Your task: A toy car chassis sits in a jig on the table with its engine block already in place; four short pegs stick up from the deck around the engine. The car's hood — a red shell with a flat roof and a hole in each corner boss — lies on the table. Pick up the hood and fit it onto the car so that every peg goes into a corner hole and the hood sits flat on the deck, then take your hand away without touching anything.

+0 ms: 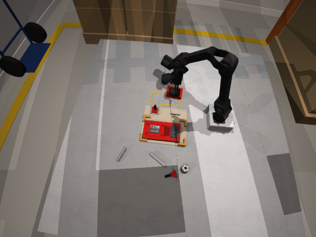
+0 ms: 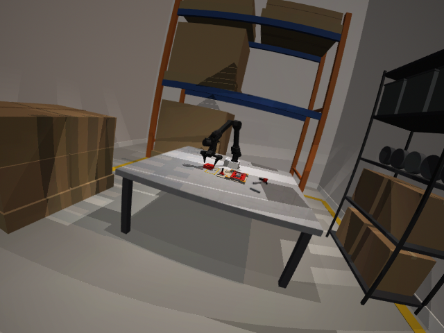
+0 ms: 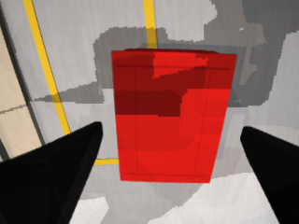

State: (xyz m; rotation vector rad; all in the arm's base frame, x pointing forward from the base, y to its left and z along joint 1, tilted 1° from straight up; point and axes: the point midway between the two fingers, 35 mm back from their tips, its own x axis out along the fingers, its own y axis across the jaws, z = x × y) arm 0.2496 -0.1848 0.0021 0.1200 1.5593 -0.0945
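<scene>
Right now the red hood is 10 mm below my gripper tip. Also, from my gripper tip: grey engine block (270 mm to the left, 100 mm ahead, 10 mm below).
</scene>
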